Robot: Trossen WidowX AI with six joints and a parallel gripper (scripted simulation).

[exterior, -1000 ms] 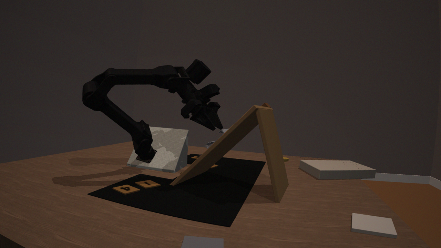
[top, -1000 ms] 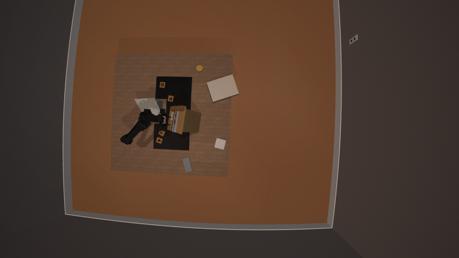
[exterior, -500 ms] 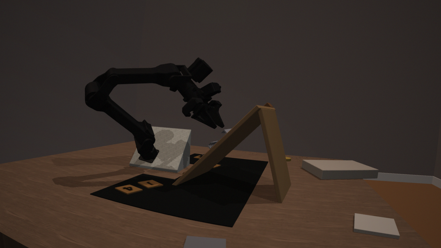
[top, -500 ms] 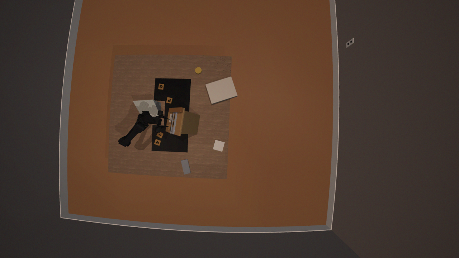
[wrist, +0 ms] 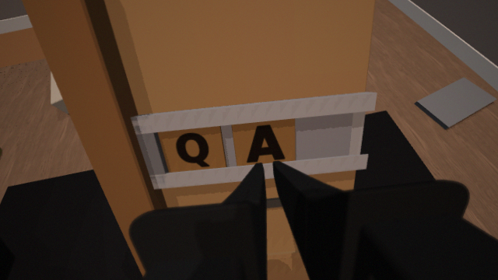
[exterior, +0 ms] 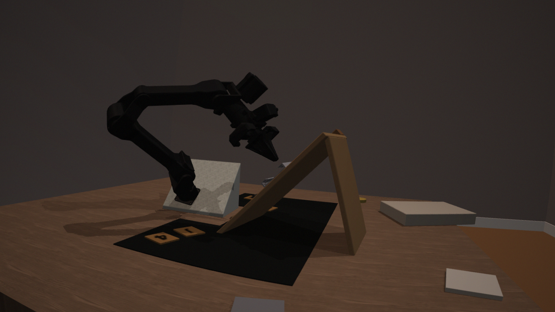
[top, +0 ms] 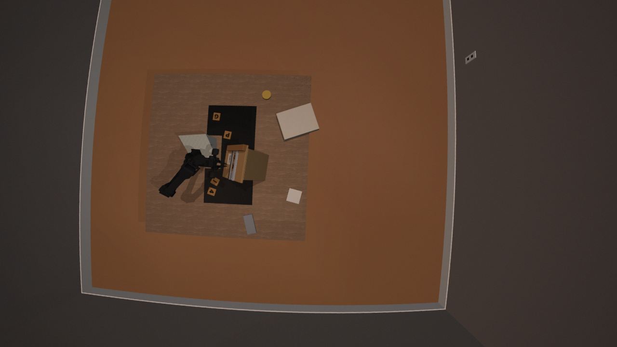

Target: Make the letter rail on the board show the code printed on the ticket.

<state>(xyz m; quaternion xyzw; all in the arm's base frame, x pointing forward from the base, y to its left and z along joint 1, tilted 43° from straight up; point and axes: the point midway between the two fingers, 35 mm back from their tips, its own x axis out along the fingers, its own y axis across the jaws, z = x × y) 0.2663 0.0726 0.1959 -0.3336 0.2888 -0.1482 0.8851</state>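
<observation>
Right now my gripper tip is 180 mm above the j tile, 170 mm past it and 130 mm to the left of it. Also, from my gripper tip: black mat 180 mm below, 110 mm behind, 100 mm to the left; then q tile 60 mm to the left, 40 mm ahead, 30 mm below; then white ticket 110 mm below, 50 mm to the left, 30 mm behind.
</observation>
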